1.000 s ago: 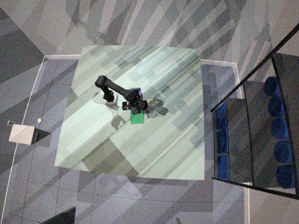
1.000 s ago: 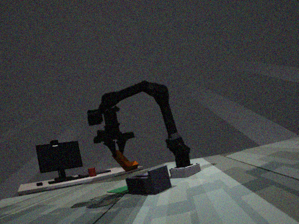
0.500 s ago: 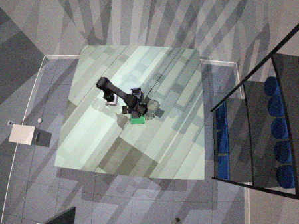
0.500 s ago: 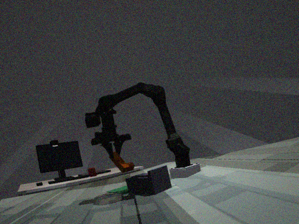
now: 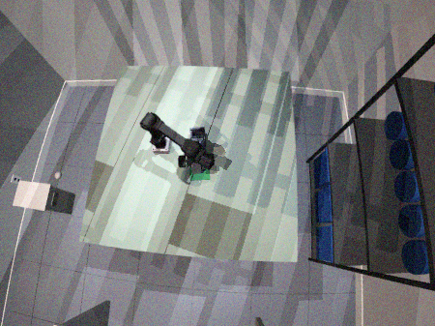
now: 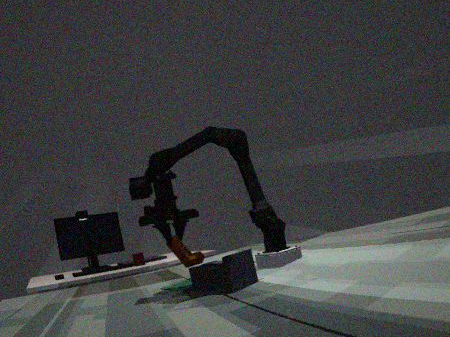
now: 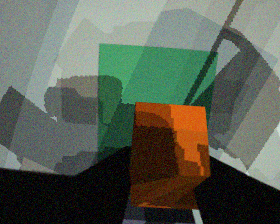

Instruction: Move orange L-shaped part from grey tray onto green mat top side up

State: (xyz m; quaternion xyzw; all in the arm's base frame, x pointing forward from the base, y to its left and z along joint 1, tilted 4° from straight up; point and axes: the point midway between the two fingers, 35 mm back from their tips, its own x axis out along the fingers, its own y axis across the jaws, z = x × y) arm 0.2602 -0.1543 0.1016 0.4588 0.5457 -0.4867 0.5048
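Now: the green mat 20 mm to the left of my gripper tip and 140 mm below it. Also, from my gripper tip: orange L-shaped part 20 mm behind, 30 mm to the left, 30 mm below.
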